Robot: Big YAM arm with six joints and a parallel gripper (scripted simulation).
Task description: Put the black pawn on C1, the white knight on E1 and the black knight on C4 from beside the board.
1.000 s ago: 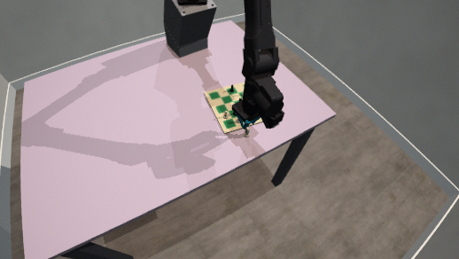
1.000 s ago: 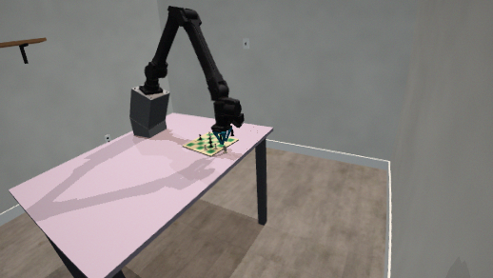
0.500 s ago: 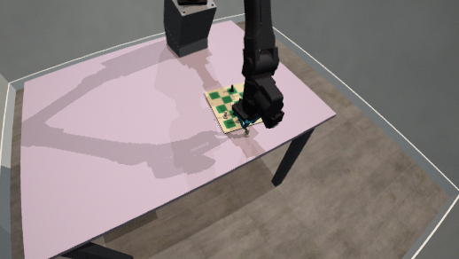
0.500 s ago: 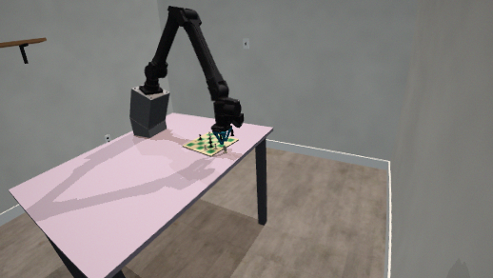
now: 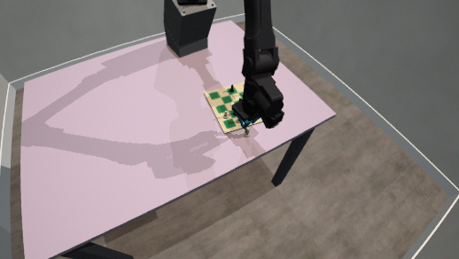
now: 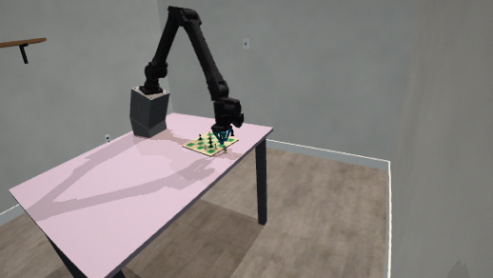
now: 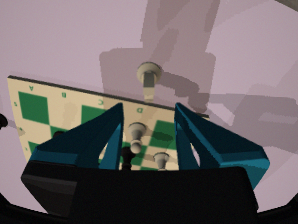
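The white knight is 4 cm below my hand. From my hand the other things lie so: black knight (17 cm to the left, 11 cm behind, 4 cm below); chessboard (14 cm behind, 6 cm below, 3 cm to the left).
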